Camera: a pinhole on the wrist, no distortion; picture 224 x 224 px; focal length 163.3 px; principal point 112.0 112.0 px. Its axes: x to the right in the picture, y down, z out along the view. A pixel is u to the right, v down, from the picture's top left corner.
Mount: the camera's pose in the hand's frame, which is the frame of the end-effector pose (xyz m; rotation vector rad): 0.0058 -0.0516 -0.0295 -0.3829 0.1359 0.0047
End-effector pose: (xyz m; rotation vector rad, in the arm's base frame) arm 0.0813 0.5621 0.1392 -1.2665 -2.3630 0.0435
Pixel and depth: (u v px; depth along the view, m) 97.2 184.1 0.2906
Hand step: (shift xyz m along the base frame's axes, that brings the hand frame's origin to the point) 0.0528 0.1481 -0.2095
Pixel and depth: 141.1 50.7 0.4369
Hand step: -0.2735 0.1684 -0.3135
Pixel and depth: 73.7 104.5 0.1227
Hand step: -0.0413 0.0051 -0.0798
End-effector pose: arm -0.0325 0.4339 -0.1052 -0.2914 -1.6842 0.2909
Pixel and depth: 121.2 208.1 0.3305
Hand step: -0.1994 0.2524 -0.0580
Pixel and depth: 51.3 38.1 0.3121
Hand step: -0.3156 -0.0900 -0.0786
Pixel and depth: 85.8 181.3 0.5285
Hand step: -0.3698 0.3174 -0.1904
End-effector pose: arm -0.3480 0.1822 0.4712 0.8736 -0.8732 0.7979
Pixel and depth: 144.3 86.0 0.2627
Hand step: -0.0329 -0.1709 0.1644
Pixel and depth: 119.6 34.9 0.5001
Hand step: -0.0397 -0.4662 0.2519
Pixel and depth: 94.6 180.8 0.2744
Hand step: -0.1872 -0.0933 0.1230
